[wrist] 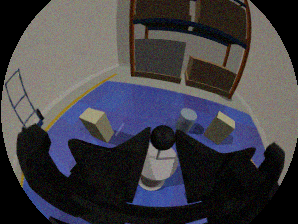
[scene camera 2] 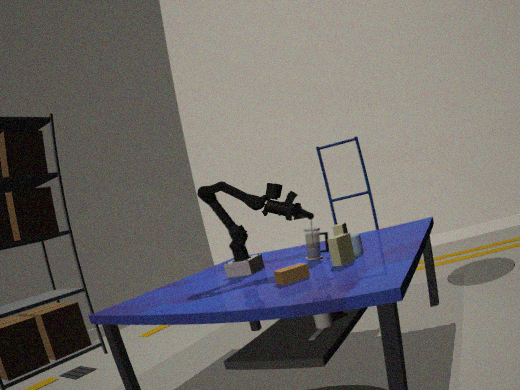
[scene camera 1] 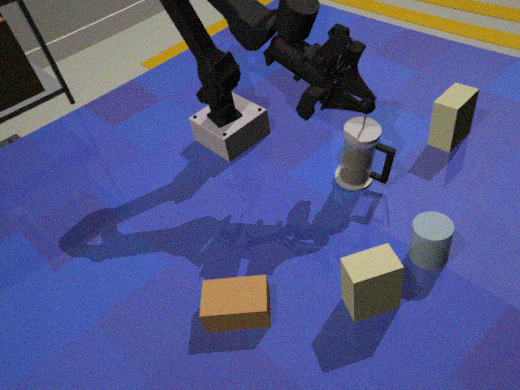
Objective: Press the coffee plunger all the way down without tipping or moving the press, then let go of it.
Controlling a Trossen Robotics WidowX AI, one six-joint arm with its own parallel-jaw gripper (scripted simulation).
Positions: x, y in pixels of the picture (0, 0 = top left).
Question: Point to an orange box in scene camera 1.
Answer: At 234, 303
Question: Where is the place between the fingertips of the gripper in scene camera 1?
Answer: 370, 105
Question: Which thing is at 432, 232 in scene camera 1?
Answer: A pale cylinder.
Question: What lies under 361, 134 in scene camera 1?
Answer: A coffee press.
